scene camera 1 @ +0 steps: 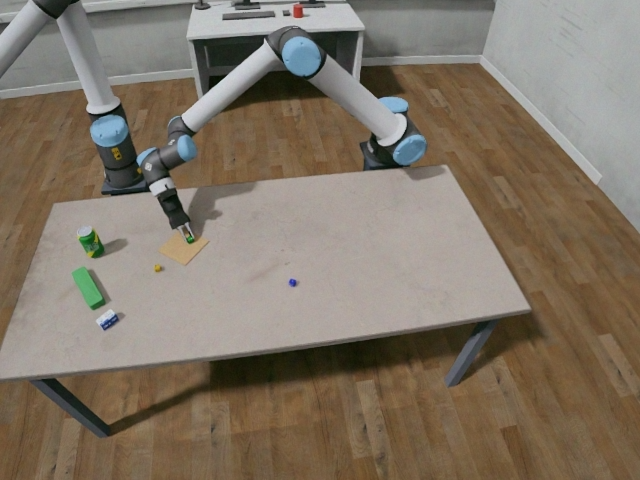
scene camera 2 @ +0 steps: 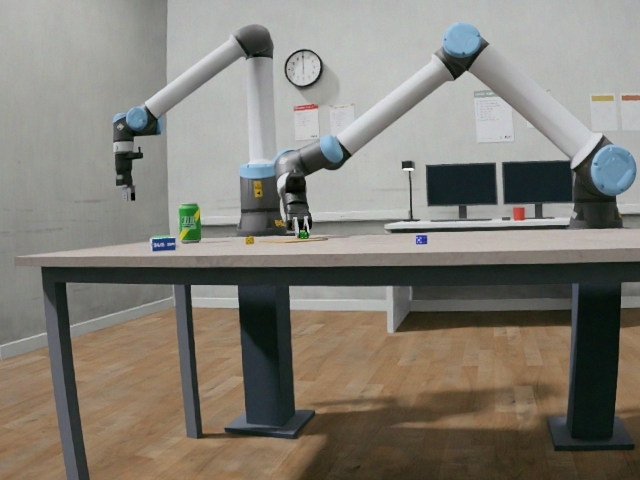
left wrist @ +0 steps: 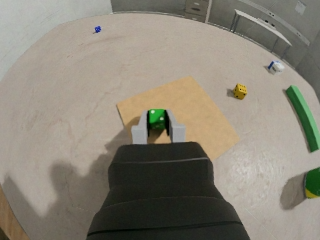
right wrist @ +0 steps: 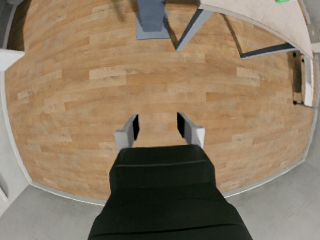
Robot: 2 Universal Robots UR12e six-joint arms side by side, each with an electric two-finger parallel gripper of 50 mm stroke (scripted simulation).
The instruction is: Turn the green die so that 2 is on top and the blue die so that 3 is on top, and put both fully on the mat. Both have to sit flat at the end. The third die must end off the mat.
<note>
The pictures show: the left gripper, the right gripper and a tan mat.
The left gripper is seen too in the left wrist view.
</note>
